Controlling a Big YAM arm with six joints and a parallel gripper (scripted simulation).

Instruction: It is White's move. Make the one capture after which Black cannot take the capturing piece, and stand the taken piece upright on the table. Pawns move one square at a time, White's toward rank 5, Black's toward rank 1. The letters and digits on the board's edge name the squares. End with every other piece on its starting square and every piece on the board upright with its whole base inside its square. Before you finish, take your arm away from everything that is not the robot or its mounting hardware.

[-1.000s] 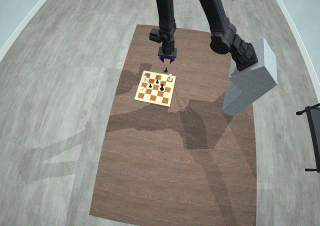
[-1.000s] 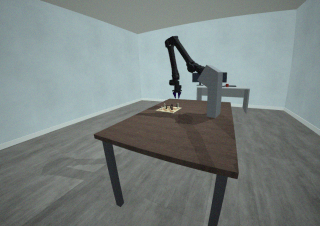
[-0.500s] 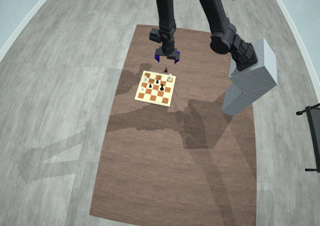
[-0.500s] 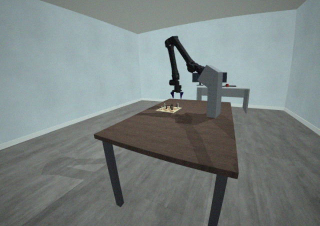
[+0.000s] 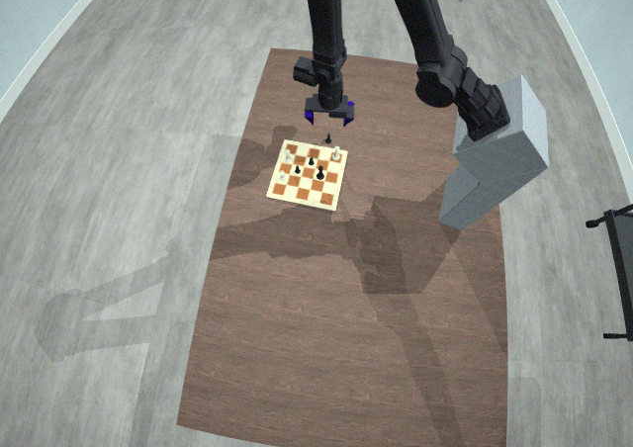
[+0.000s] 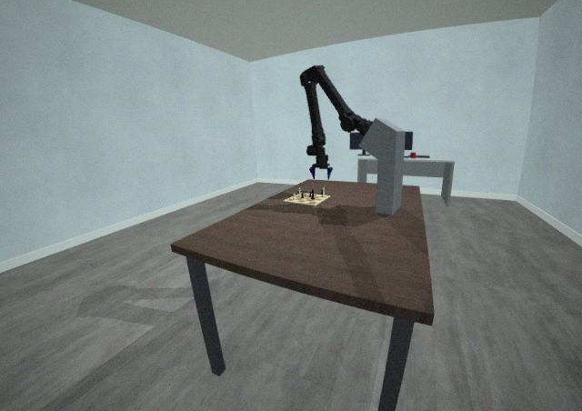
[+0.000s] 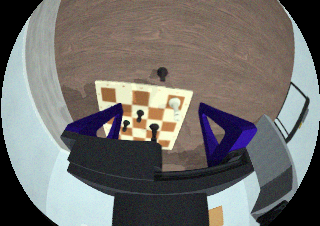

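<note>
My hand is 7 cm short of the chessboard, 11 cm to the right of it and 11 cm above it.
</note>
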